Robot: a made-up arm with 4 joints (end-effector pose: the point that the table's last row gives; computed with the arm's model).
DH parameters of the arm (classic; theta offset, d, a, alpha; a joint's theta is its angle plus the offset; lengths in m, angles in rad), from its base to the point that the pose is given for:
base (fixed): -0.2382 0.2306 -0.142 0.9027
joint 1: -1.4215 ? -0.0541 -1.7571
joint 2: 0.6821 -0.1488 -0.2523 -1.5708
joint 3: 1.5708 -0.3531 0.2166 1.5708
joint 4: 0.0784 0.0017 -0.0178 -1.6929
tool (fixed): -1.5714 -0.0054 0 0
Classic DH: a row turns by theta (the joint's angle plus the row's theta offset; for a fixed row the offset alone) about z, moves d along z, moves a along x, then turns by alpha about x.
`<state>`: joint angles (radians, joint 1 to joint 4).
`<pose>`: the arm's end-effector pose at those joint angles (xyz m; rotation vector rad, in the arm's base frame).
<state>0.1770 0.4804 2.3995 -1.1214</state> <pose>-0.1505 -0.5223 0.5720 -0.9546 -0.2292 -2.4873</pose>
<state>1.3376 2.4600 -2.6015 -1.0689</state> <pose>-0.0199 0.1277 0.0783 -0.2973 -0.4218 0.0970</pose>
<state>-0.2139 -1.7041 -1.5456 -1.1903</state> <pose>-0.2380 0.0443 0.7202 1.9069 -0.1209 -0.3784</pose>
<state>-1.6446 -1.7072 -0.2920 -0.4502</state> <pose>0.2887 -0.0265 0.6584 0.5534 -1.7393 -1.7799</pose>
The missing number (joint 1, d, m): 0.152
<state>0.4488 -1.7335 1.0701 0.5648</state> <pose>-0.6390 0.3563 0.4938 -0.8545 2.1053 -1.1177</pose>
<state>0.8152 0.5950 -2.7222 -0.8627</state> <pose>0.0043 -0.3672 0.4352 -1.1656 -1.0521 -1.2611</pose>
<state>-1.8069 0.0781 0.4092 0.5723</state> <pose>-0.1734 -0.3740 0.8508 1.5682 2.2971 0.6109</pose>
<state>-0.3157 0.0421 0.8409 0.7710</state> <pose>-0.4125 -0.4091 0.8023 0.1041 2.3129 0.9160</pose>
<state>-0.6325 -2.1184 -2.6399 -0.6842</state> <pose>0.1033 0.1792 0.5439 2.1074 1.1532 -0.7052</pose>
